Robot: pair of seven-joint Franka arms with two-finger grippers.
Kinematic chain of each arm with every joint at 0, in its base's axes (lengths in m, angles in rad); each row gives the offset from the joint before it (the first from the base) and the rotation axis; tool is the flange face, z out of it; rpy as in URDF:
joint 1: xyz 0 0 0.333 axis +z
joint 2: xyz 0 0 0 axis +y
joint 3: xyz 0 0 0.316 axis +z
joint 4: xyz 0.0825 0 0 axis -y
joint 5: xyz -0.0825 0 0.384 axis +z
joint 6: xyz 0 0 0 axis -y
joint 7: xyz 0.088 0 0 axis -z
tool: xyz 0 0 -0.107 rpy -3.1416 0 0
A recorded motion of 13 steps. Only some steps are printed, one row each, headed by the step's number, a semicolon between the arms.
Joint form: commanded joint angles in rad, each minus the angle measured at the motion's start. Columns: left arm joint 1, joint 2, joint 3, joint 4, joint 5, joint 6, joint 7; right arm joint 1, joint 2, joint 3, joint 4, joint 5, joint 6, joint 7.
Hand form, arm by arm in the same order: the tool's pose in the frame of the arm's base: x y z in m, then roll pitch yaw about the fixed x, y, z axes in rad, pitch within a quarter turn. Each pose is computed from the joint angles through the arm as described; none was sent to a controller.
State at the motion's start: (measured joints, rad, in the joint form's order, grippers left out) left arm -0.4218 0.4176 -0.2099 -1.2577 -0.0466 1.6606 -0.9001; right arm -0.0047 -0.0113 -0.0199 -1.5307 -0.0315 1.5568 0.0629
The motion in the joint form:
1: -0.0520 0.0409 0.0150 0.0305 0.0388 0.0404 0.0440; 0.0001 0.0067 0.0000 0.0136 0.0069 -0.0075 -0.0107
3: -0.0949 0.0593 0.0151 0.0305 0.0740 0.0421 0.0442; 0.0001 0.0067 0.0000 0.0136 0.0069 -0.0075 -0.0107
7: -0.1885 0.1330 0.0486 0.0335 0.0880 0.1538 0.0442; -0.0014 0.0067 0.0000 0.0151 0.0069 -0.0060 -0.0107
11: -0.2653 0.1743 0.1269 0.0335 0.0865 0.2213 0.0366; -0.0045 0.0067 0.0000 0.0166 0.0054 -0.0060 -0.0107
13: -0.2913 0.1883 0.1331 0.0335 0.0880 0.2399 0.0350; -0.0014 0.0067 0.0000 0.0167 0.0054 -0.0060 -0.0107
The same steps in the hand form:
1: 0.5612 -0.4069 0.5168 3.0630 0.0558 0.2068; 0.5512 -0.0162 0.6505 3.1191 -0.0380 -0.0773
3: 0.5484 -0.4297 0.5040 3.0961 0.0423 0.1615; 0.5512 -0.0162 0.6505 3.1191 -0.0380 -0.0773
7: 0.5374 -0.4792 0.4622 3.0784 0.0028 0.1006; 0.5514 -0.0170 0.6513 3.1192 -0.0410 -0.0787
11: 0.5379 -0.4965 0.4360 3.0852 -0.0382 0.0992; 0.5513 -0.0189 0.6520 3.1178 -0.0426 -0.0819
13: 0.5297 -0.5101 0.4274 3.0843 -0.0439 0.0797; 0.5514 -0.0172 0.6521 3.1178 -0.0427 -0.0788

